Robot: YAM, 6 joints.
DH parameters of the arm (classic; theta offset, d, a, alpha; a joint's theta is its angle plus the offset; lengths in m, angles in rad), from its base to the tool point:
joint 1: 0 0.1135 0.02 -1.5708
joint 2: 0 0 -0.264 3.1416
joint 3: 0.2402 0 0.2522 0
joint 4: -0.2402 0 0.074 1.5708
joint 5: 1.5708 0 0 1.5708
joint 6: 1.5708 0.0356 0 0
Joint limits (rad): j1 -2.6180..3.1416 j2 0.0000..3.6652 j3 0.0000..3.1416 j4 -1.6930..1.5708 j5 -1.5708..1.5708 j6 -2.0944..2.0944
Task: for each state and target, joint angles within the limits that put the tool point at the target. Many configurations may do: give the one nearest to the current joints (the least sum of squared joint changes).
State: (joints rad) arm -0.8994 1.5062 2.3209 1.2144 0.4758 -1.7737
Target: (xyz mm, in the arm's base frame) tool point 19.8 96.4 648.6
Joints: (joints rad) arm -1.8338 1.1185 2.0948 1.5708 0.1676 -1.7737
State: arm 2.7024 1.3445 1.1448 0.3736 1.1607 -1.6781
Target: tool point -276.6 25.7 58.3
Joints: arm 3.1416 1.8948 0.6029 0.2230 0.8066 -1.6781
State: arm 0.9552 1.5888 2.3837 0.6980 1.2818 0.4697
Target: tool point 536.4 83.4 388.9
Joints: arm 0.2121 2.4132 2.3901 0.5460 1.0799 0.4697
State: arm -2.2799 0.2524 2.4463 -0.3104 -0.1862 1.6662
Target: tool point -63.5 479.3 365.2
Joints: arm -1.4294 0.0221 2.3309 -0.4568 -0.1319 1.6662
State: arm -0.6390 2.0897 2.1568 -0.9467 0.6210 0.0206
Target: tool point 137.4 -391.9 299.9
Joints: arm -1.1812 1.9950 1.9179 -1.1209 0.6576 0.0206
